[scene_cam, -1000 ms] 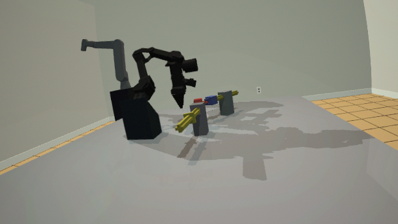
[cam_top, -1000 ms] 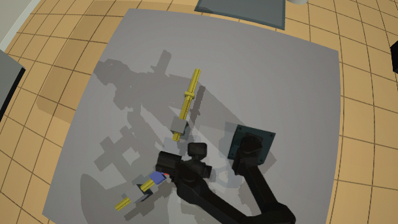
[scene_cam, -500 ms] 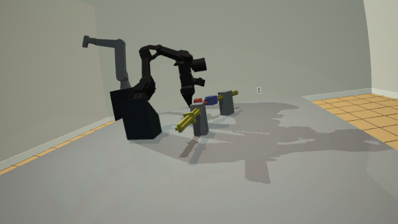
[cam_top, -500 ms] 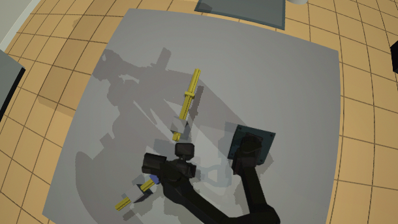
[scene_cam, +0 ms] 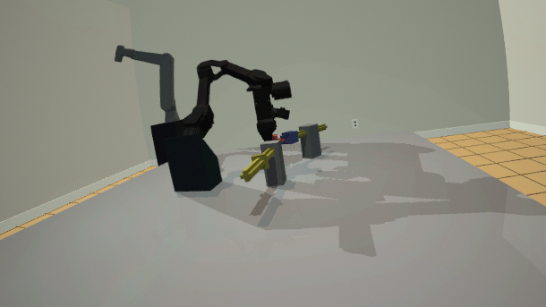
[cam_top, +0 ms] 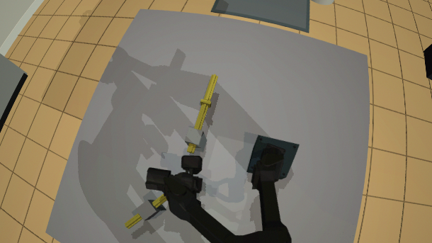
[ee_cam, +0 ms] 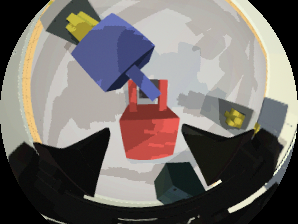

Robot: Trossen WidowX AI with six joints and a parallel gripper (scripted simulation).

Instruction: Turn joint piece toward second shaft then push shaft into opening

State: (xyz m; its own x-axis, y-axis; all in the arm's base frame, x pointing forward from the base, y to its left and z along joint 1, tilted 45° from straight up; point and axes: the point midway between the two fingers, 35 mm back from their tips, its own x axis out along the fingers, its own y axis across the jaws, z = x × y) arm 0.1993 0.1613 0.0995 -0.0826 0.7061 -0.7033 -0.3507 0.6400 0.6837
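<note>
Right now my gripper tip is 20 mm short of the red joint piece and 20 mm below it.
</note>
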